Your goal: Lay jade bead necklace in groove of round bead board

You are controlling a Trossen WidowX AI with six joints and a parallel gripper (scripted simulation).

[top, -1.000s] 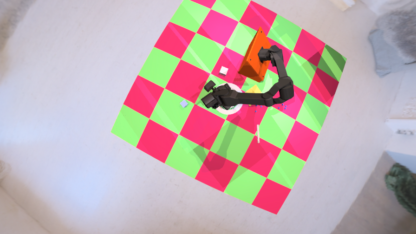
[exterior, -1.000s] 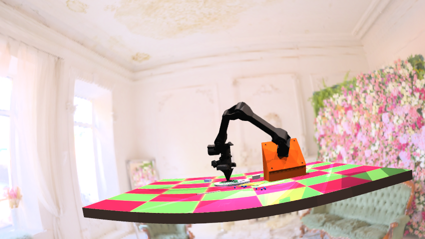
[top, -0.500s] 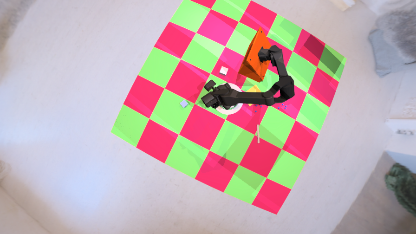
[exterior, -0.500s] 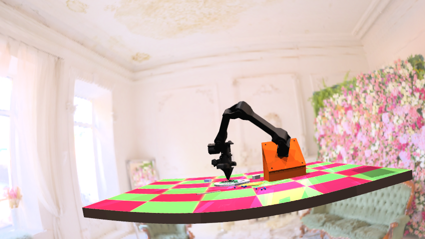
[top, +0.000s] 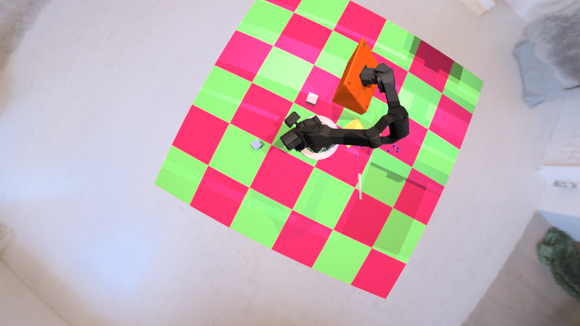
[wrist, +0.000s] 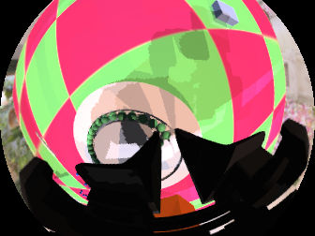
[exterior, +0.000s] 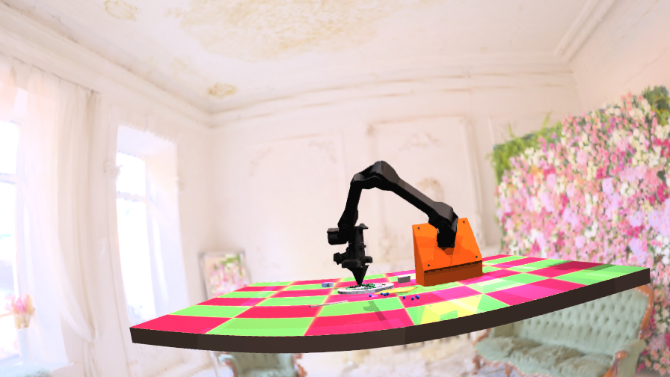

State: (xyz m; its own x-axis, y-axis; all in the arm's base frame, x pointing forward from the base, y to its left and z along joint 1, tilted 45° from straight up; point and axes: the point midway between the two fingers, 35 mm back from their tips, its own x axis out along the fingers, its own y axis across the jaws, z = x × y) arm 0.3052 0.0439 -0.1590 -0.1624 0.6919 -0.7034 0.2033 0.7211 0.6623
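Now: the round bead board 30 mm behind my gripper tip, 60 mm to the left of it and 10 mm below it. Also, from my gripper tip: pale blue cube (150 mm ahead, 160 mm to the right, 10 mm below); white cube (160 mm behind, 60 mm to the right); yellow patch (140 mm behind, 180 mm to the left, 20 mm below).
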